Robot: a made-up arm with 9 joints. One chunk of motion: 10 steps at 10 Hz.
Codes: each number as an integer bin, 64 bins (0 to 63) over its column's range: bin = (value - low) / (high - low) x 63, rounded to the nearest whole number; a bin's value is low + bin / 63 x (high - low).
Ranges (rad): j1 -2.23..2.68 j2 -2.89..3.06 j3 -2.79..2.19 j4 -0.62..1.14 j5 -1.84..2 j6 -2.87..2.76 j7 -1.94..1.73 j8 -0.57..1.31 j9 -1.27..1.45
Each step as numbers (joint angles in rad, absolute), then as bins.
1 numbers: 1.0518 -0.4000 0.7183 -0.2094 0.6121 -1.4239 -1.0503 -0.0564 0.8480
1 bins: 42 26 44 15 40 16 15 17 49
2 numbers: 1.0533 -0.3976 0.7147 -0.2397 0.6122 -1.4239 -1.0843 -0.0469 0.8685
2 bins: 42 26 44 14 40 16 15 18 50
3 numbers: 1.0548 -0.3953 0.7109 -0.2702 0.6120 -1.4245 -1.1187 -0.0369 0.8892
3 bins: 42 26 44 13 40 16 14 18 50
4 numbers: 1.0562 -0.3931 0.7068 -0.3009 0.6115 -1.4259 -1.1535 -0.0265 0.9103
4 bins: 42 26 44 11 40 16 14 18 50
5 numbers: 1.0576 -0.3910 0.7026 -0.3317 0.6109 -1.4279 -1.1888 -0.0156 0.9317
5 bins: 42 26 44 10 40 16 13 19 51
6 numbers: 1.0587 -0.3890 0.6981 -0.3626 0.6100 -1.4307 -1.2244 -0.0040 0.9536
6 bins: 42 26 44 9 40 16 12 19 52
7 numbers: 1.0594 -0.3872 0.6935 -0.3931 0.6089 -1.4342 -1.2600 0.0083 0.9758
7 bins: 42 27 44 8 40 16 12 19 52
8 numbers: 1.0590 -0.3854 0.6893 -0.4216 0.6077 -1.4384 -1.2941 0.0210 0.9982
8 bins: 42 27 44 7 40 16 11 20 53
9 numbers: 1.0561 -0.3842 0.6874 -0.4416 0.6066 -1.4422 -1.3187 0.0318 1.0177
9 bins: 42 27 44 6 40 16 11 20 53
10 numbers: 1.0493 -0.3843 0.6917 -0.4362 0.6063 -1.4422 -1.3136 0.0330 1.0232
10 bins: 42 27 44 7 40 16 11 20 53
